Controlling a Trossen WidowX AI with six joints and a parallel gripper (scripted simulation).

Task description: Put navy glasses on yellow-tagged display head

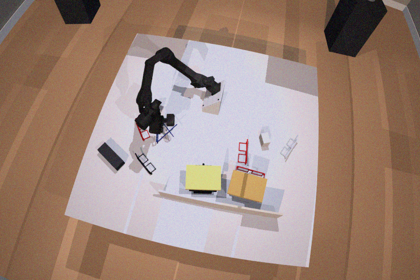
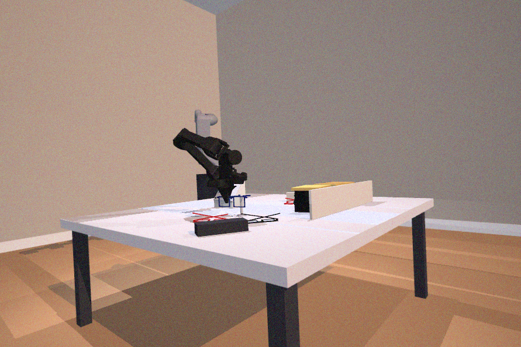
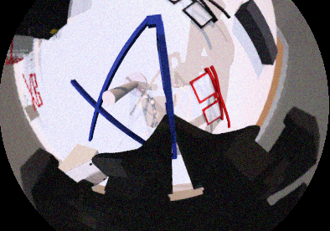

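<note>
The thin post is 50 mm to the left of my gripper tip, 30 mm below it and 30 mm ahead of it. From my gripper tip the other things lie so: black box (240 mm to the right, 180 mm ahead, 40 mm below); then display head (260 mm to the left, 230 mm ahead); then beige board (380 mm ahead, 360 mm to the left).
</note>
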